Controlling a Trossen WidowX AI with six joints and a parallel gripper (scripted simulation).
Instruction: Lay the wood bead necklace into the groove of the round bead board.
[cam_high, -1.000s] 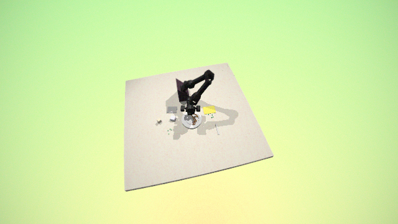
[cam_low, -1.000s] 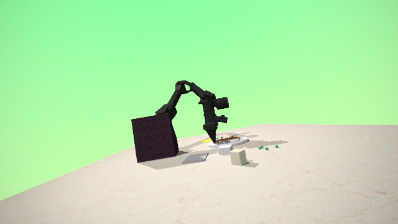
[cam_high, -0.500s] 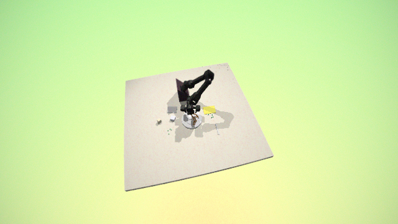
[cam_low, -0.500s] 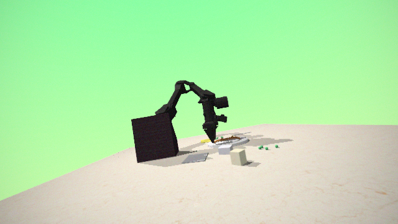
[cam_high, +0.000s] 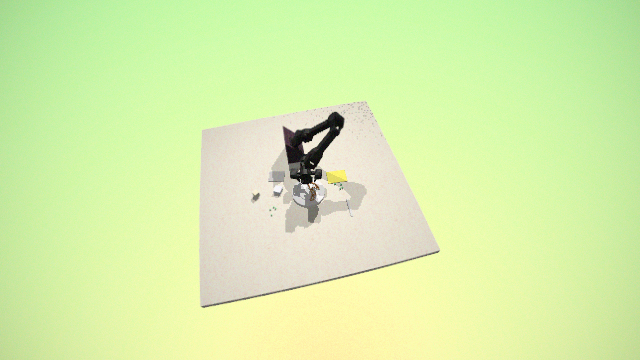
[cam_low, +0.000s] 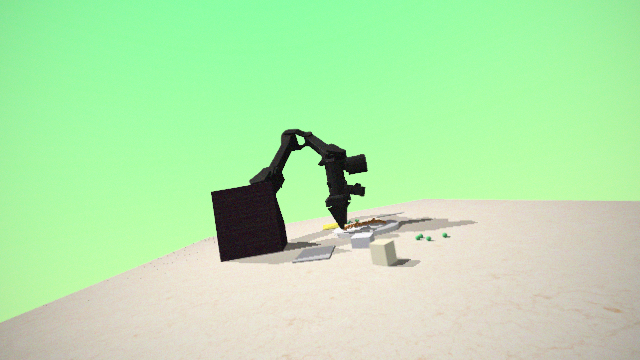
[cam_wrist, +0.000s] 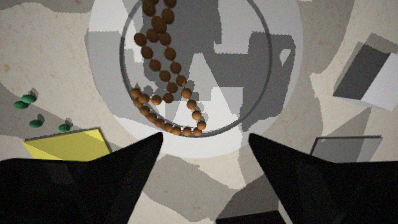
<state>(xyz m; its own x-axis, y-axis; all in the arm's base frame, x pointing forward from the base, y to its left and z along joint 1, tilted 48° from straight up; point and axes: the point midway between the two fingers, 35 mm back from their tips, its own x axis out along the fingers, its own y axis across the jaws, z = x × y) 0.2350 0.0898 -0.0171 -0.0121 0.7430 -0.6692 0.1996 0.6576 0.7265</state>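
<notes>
Right now the round white bead board is 60 mm ahead of my gripper tip and 10 mm below it. The rest, counted from my gripper tip: thin white strip (220 mm to the left, 210 mm ahead, 20 mm below); then yellow card (190 mm to the left, 20 mm below, 20 mm behind); then grey flat plate (180 mm to the right, 90 mm behind, 20 mm below).
</notes>
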